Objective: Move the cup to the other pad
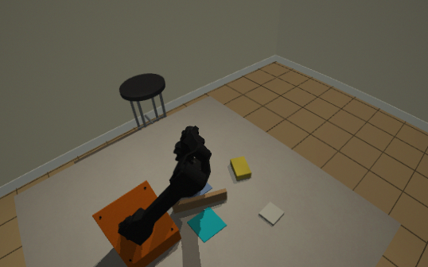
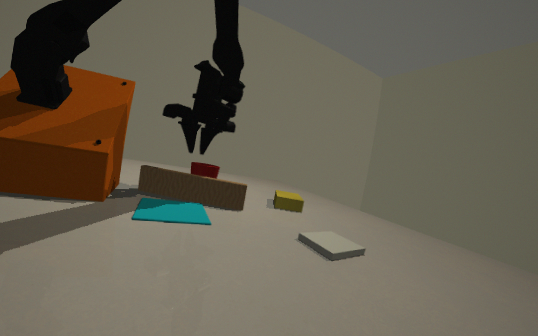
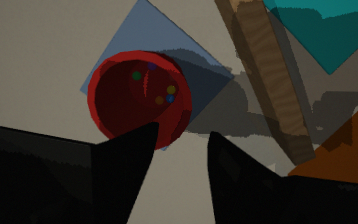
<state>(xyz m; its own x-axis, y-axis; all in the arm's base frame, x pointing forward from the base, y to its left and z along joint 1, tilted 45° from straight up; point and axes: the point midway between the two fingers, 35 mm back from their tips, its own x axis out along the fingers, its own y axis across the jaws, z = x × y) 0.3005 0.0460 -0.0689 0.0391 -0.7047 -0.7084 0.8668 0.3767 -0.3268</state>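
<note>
Right now the red cup is 30 mm ahead of my gripper tip, 10 mm to the left of it and 60 mm below it. The rest, counted from my gripper tip: wooden block (10 mm behind, 70 mm to the right, 80 mm below); teal pad (40 mm behind, 170 mm to the right, 110 mm below).
</note>
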